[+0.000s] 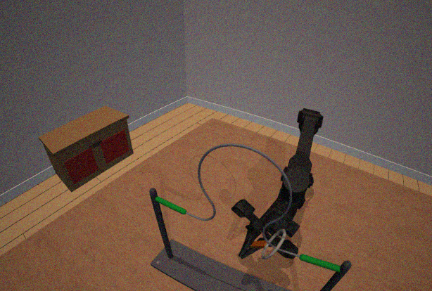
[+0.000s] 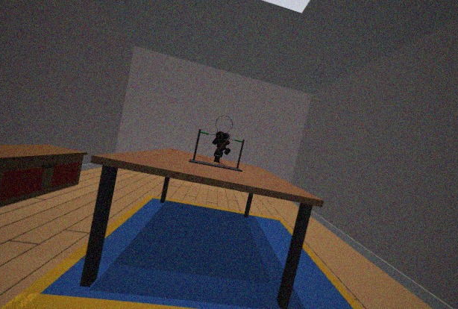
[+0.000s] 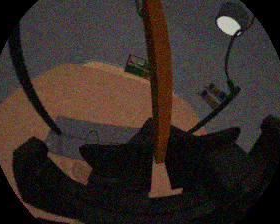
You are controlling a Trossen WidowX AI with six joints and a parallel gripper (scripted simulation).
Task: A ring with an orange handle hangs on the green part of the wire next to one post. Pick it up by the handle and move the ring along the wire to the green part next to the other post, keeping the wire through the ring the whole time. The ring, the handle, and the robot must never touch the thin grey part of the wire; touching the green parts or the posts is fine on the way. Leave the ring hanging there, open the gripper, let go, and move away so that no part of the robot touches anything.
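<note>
The ring with orange handle lies 8 cm above my gripper tip, 4 cm to the left of it and 1 cm behind it.
</note>
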